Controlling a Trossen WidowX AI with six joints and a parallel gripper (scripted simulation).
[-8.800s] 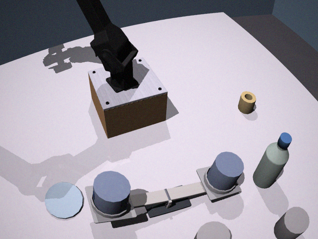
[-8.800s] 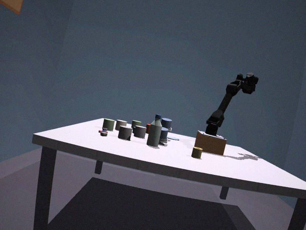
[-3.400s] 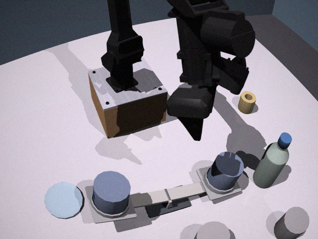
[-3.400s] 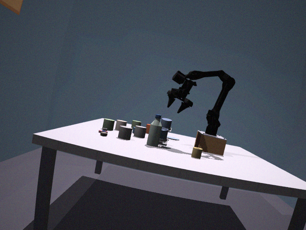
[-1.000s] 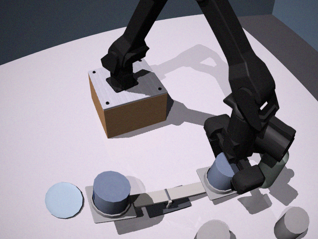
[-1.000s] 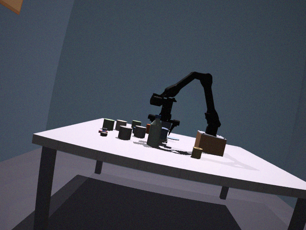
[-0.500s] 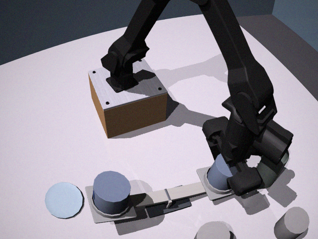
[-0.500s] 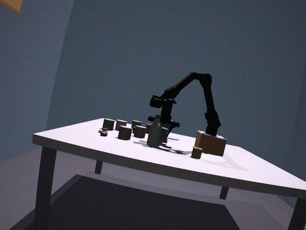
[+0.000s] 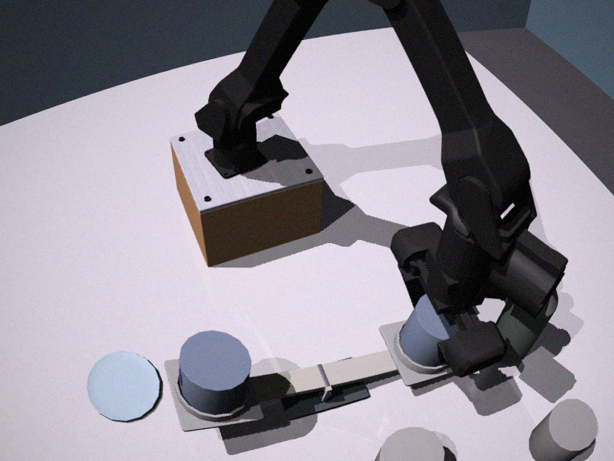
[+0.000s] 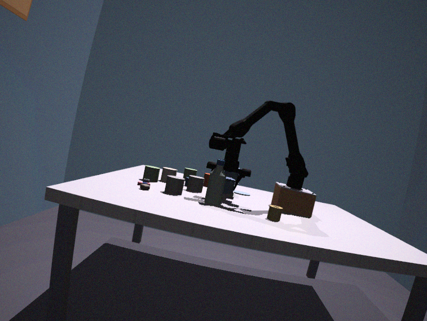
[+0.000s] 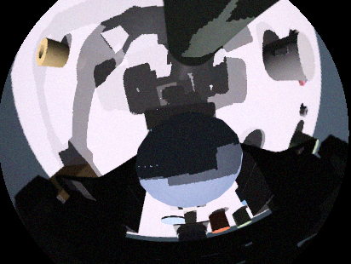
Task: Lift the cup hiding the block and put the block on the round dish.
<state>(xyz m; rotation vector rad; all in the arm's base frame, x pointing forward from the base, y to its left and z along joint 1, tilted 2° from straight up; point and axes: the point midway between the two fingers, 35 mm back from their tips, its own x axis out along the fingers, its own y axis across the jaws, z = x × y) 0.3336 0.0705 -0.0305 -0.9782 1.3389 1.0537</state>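
Now: the grey-green bottle 60 mm ahead of my gripper tip, 110 mm to the left of it and 60 mm above it. From my gripper tip the other things lie so: round pale-blue dish 160 mm behind, 340 mm to the right, 50 mm below; then cup 20 mm to the left, 10 mm above; then small balance 30 mm behind, 130 mm to the right, 30 mm below.
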